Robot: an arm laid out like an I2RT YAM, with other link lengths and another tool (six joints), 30 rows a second.
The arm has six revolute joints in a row. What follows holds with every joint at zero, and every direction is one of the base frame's. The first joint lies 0.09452 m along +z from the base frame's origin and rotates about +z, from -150 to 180 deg. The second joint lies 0.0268 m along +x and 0.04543 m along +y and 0.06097 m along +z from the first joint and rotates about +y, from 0 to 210 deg. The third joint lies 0.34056 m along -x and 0.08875 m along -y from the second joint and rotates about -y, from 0 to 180 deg. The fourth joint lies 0.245 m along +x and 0.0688 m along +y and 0.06 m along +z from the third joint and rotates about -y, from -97 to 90 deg. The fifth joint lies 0.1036 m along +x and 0.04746 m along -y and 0.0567 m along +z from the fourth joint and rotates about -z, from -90 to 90 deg. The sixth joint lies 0.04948 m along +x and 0.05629 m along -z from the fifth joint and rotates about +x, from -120 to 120 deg. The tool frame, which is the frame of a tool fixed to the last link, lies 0.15 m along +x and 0.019 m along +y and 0.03 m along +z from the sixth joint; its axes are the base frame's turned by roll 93, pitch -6.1 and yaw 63.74 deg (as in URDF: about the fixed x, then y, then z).
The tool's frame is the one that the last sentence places.
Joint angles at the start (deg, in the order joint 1, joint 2, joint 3, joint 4, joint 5, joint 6): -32.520 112.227 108.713 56.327 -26.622 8.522
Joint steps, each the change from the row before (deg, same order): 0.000 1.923 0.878 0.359 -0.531 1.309; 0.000 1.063 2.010 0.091 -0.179 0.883; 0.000 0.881 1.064 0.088 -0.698 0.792; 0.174 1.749 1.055 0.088 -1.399 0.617; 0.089 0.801 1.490 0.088 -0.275 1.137; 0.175 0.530 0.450 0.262 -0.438 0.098; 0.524 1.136 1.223 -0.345 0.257 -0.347; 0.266 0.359 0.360 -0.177 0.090 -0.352; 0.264 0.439 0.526 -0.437 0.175 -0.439; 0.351 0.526 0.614 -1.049 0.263 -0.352; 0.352 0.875 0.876 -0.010 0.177 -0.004
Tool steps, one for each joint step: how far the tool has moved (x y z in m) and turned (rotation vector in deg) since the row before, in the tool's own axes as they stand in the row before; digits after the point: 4 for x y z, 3 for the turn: -0.0032 -0.0171 0.0014 1.372 0.342 1.131; 0.0006 0.0025 0.0032 -0.566 0.442 0.731; 0.0008 -0.0033 0.0008 0.281 0.738 0.604; 0.0011 -0.0162 -0.0002 1.279 1.277 0.521; 0.0014 0.0015 0.0019 -0.145 0.547 0.979; 0.0022 -0.0032 -0.0003 0.032 0.587 0.129; 0.0023 -0.0078 0.0026 0.092 0.046 0.119; 0.0017 -0.0033 0.0008 0.025 0.049 -0.100; 0.0012 -0.0041 0.0014 0.128 -0.081 -0.154; 0.0008 -0.0073 0.0024 0.740 -0.273 0.042; 0.0016 -0.0053 0.0015 0.009 0.078 0.265
